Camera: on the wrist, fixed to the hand. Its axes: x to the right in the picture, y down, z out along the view.
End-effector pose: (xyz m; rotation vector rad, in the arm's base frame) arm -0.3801 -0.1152 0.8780 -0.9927 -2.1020 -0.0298
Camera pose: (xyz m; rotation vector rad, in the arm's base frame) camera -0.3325 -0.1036 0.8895 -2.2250 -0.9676 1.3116
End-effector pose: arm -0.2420 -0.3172 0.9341 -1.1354 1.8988 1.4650
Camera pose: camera -0.2668 -0.3464 0.9667 -1.0568 -2.4466 -1.5164
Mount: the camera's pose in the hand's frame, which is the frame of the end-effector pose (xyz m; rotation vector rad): -0.0028 0.0361 -0.0350 0.3422 -0.3857 1.6021
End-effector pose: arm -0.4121 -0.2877 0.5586 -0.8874 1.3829 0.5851
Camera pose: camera -0.4618 -0.2954 0.5559 0.7878 1.5368 1.5171
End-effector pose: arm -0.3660 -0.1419 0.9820 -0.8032 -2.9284 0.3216
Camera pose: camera -0.3409 -0.1068 1.0079 2.3607 1.2605 -0.8286
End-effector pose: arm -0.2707 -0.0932 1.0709 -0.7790 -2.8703 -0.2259
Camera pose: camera -0.2459 -0.0703 1.1083 2.6565 1.4891 -0.6086
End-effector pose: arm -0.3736 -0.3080 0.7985 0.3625 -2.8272 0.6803
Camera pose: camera -0.3761 -0.2599 0.8132 1.4603 1.9063 -0.9485
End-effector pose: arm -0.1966 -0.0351 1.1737 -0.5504 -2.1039 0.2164
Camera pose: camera -0.1555 -0.0064 1.1784 -1.9472 -1.3818 1.6047
